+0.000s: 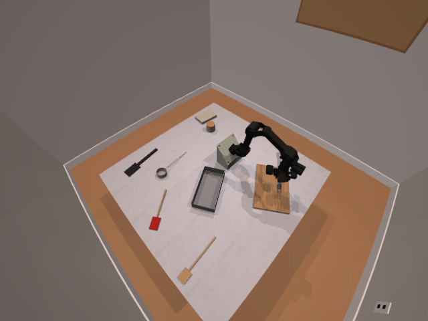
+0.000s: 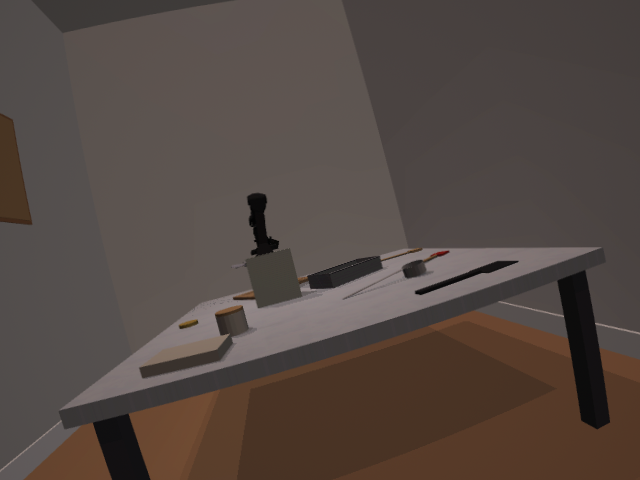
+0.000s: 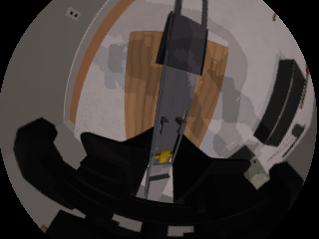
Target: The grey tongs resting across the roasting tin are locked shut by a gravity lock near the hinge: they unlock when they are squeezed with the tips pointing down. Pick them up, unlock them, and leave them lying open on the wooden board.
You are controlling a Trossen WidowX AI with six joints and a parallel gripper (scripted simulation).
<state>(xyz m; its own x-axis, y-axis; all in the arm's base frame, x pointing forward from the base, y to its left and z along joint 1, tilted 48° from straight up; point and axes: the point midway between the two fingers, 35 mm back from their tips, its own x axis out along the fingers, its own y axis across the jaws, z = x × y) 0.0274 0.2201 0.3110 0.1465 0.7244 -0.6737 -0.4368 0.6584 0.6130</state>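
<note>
Now: gripper tip 12 cm above the wooden board. The rest, counted from my gripper tip: flat block 88 cm to the right, 30 cm behind, 11 cm below; yellow disc 38 cm to the right, 38 cm behind, 12 cm below; cork-topped jar 73 cm to the right, 20 cm behind, 9 cm below.
</note>
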